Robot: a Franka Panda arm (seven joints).
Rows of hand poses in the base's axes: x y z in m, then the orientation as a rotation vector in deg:
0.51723 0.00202 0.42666 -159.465 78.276 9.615
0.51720 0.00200 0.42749 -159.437 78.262 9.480
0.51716 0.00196 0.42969 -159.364 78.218 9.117
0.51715 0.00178 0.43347 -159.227 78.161 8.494
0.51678 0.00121 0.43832 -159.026 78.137 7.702
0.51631 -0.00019 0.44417 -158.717 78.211 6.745
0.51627 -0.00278 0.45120 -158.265 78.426 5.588
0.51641 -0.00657 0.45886 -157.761 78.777 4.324
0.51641 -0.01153 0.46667 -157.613 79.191 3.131
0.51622 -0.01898 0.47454 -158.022 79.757 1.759
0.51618 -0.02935 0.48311 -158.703 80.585 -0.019
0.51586 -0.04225 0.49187 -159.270 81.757 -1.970
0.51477 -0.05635 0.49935 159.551 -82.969 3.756
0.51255 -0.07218 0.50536 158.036 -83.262 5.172
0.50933 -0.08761 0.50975 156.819 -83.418 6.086
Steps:
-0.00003 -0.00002 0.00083 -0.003 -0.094 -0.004
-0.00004 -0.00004 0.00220 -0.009 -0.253 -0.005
-0.00001 -0.00018 0.00378 -0.015 -0.434 -0.023
-0.00037 -0.00057 0.00485 -0.021 -0.551 -0.065
-0.00047 -0.00140 0.00585 -0.020 -0.668 -0.157
-0.00004 -0.00259 0.00703 -0.020 -0.809 -0.287
0.00014 -0.00379 0.00766 -0.072 -0.862 -0.383
0.00000 -0.00496 0.00781 -0.374 -0.669 -0.307
-0.00019 -0.00745 0.00787 -0.939 -0.522 -0.226
-0.00004 -0.01037 0.00857 -1.386 -0.581 -0.298
-0.00032 -0.01290 0.00876 -1.496 -0.631 -0.526
-0.00109 -0.01410 0.00748 -1.476 -0.509 -0.627
-0.00222 -0.01583 0.00601 -1.454 -0.286 -0.638
-0.00322 -0.01543 0.00439 -1.135 -0.095 -0.476

